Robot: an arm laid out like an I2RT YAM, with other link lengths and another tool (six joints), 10 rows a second.
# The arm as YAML. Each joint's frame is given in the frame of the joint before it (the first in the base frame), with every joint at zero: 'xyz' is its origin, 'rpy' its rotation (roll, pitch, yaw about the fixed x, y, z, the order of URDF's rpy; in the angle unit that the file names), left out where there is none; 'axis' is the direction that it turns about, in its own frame. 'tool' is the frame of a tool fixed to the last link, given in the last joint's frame.
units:
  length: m
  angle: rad
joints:
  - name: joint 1
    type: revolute
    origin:
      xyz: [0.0, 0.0, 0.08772]
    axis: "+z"
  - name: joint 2
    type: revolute
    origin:
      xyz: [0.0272, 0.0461, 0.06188]
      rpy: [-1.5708, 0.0, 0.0]
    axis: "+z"
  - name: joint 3
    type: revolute
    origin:
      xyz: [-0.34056, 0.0, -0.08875]
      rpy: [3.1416, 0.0, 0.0]
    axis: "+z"
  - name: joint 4
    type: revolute
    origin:
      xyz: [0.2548, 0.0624, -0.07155]
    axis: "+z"
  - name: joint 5
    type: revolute
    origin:
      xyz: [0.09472, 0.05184, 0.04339]
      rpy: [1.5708, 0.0, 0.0]
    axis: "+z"
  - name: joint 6
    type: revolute
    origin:
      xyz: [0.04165, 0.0, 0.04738]
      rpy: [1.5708, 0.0, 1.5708]
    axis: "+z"
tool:
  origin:
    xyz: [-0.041, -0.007, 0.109]
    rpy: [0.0, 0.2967, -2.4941]
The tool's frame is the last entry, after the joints.
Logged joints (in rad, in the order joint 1, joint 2, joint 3, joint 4, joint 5, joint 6), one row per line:
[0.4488, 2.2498, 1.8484, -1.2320, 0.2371, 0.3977]
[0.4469, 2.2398, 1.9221, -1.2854, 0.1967, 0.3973]
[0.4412, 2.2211, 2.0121, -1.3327, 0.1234, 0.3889]
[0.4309, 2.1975, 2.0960, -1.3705, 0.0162, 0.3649]
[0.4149, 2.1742, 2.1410, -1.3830, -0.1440, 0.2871]
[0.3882, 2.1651, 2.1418, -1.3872, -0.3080, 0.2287]
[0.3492, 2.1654, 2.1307, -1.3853, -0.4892, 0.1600]
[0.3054, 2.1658, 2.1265, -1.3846, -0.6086, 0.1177]
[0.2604, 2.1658, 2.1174, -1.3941, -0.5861, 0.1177]
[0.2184, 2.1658, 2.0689, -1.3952, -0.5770, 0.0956]
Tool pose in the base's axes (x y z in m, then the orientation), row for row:
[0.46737, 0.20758, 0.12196, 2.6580, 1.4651, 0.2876]
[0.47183, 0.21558, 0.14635, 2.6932, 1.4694, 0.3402]
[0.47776, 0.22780, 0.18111, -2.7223, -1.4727, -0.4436]
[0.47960, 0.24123, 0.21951, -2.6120, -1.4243, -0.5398]
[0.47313, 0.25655, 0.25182, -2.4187, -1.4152, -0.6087]
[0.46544, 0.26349, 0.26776, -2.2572, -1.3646, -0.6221]
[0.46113, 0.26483, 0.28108, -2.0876, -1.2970, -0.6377]
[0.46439, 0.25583, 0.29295, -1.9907, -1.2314, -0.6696]
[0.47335, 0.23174, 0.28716, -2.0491, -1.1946, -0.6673]
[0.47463, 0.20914, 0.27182, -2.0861, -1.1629, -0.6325]
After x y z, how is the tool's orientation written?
As a rotation vector, in radians.
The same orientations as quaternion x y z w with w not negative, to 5 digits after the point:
[0.87092, 0.48006, 0.09424, 0.04646]
[0.87217, 0.47585, 0.11017, 0.02740]
[-0.87063, -0.47099, -0.14187, 0.00742]
[-0.86235, -0.47023, -0.17821, 0.05893]
[-0.83554, -0.48888, -0.21028, 0.13654]
[-0.81360, -0.49186, -0.22423, 0.21413]
[-0.78516, -0.48781, -0.23984, 0.29672]
[-0.76710, -0.47451, -0.25803, 0.34615]
[-0.78435, -0.45726, -0.25543, 0.33236]
[-0.79728, -0.44445, -0.24173, 0.32921]

